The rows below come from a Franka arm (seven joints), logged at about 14 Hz.
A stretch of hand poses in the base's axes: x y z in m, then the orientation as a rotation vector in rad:
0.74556, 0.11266, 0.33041, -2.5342, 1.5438, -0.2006
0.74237, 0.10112, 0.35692, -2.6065, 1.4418, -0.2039
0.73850, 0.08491, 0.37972, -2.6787, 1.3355, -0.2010
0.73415, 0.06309, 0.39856, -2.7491, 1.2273, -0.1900
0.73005, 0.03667, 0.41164, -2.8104, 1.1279, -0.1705
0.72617, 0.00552, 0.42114, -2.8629, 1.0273, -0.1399
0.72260, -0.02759, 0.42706, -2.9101, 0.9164, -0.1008
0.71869, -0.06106, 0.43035, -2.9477, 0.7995, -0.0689
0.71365, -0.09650, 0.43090, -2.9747, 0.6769, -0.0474
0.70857, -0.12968, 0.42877, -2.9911, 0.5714, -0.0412
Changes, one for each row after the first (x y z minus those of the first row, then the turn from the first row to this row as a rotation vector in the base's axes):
-0.00319, -0.01154, 0.02651, -0.0190, 0.0013, 0.0819
-0.00706, -0.02775, 0.04931, -0.0382, 0.0073, 0.1659
-0.01141, -0.04957, 0.06815, -0.0566, 0.0189, 0.2499
-0.01551, -0.07599, 0.08123, -0.0711, 0.0352, 0.3260
-0.01939, -0.10714, 0.09073, -0.0777, 0.0550, 0.4009
-0.02296, -0.14025, 0.09665, -0.0784, 0.0769, 0.4813
-0.02687, -0.17372, 0.09994, -0.0769, 0.0915, 0.5630
-0.03191, -0.20916, 0.10049, -0.0736, 0.0966, 0.6463
-0.03699, -0.24234, 0.09836, -0.0728, 0.0926, 0.7164

